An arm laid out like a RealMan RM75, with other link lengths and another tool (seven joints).
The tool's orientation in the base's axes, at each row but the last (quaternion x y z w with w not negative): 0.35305 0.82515 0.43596 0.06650; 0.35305 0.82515 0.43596 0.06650; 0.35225 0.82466 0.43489 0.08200; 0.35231 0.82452 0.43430 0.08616; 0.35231 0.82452 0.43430 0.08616; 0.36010 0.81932 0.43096 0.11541; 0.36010 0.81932 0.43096 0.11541; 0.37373 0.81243 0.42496 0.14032; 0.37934 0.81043 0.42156 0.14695; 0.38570 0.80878 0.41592 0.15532; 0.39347 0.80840 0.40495 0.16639; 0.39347 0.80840 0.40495 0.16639; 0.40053 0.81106 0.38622 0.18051
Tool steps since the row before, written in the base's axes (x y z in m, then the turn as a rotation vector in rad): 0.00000 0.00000 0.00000 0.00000 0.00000 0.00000; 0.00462 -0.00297 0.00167 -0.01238 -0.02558 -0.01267; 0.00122 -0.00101 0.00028 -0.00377 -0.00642 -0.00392; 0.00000 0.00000 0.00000 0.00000 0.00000 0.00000; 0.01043 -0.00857 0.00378 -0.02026 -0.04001 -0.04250; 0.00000 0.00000 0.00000 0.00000 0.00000 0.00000; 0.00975 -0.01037 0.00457 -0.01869 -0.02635 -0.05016; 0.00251 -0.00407 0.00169 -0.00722 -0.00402 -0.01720; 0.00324 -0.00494 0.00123 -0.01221 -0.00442 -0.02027; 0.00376 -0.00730 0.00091 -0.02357 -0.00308 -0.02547; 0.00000 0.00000 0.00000 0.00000 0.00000 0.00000; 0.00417 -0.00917 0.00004 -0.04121 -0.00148 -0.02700; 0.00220 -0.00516 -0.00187 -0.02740 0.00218 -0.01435
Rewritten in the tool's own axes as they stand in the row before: 0.00000 0.00000 0.00000 0.00000 0.00000 0.00000; -0.00500 0.00260 -0.00109 -0.00971 -0.02569 -0.01463; -0.00151 0.00046 -0.00030 -0.00207 -0.00736 -0.00351; 0.00000 0.00000 0.00000 0.00000 0.00000 0.00000; -0.01269 0.00501 -0.00324 -0.01828 -0.05826 -0.00947; 0.00000 0.00000 0.00000 0.00000 0.00000 0.00000; -0.01356 0.00456 -0.00434 -0.01091 -0.05849 0.00444; -0.00452 0.00111 -0.00203 0.00046 -0.01865 0.00402; -0.00572 0.00081 -0.00176 0.00325 -0.02368 0.00285; -0.00789 -0.00002 -0.00244 0.01133 -0.03295 0.00024; 0.00000 0.00000 0.00000 0.00000 0.00000 0.00000; -0.00972 -0.00120 -0.00238 0.02369 -0.04241 -0.00834; -0.00545 -0.00228 0.00003 0.01831 -0.02422 -0.00632
